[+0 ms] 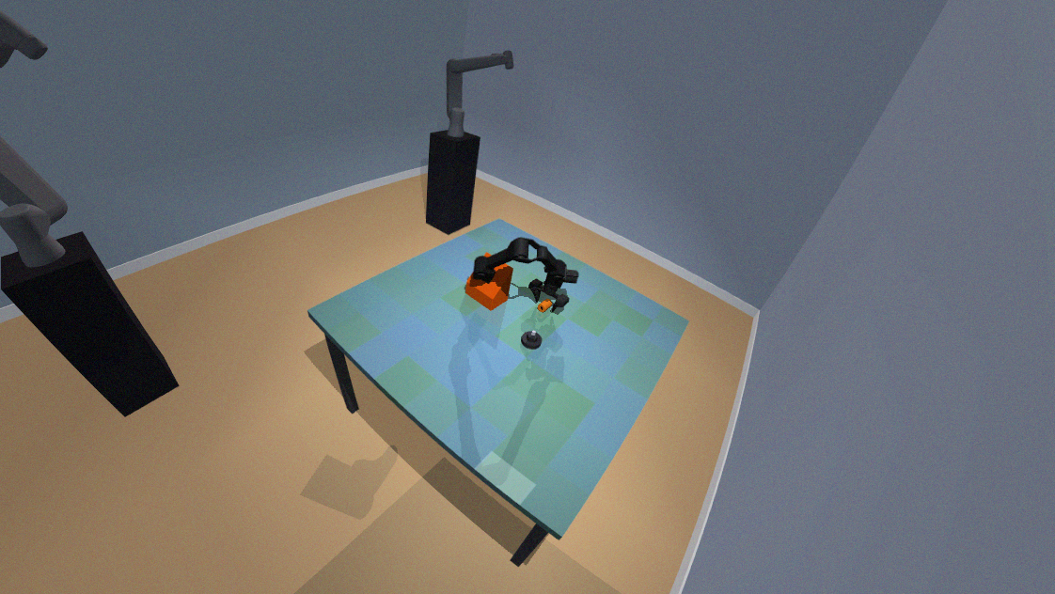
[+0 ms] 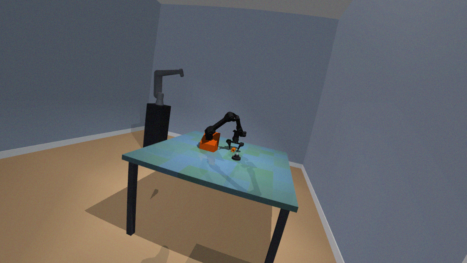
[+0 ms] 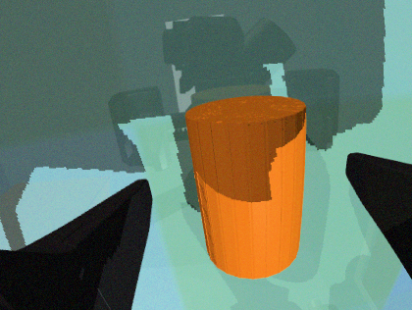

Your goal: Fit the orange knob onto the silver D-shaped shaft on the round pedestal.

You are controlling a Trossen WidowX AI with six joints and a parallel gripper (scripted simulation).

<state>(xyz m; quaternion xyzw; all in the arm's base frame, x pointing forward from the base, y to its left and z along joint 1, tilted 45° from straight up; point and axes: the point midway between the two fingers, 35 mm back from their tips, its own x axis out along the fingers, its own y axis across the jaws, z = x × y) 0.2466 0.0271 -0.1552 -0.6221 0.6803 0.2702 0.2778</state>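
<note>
The orange knob is 10 mm to the left of my gripper tip and 10 mm above it. Round my gripper tip: pedestal 70 mm ahead, 220 mm to the right, 20 mm above.
</note>
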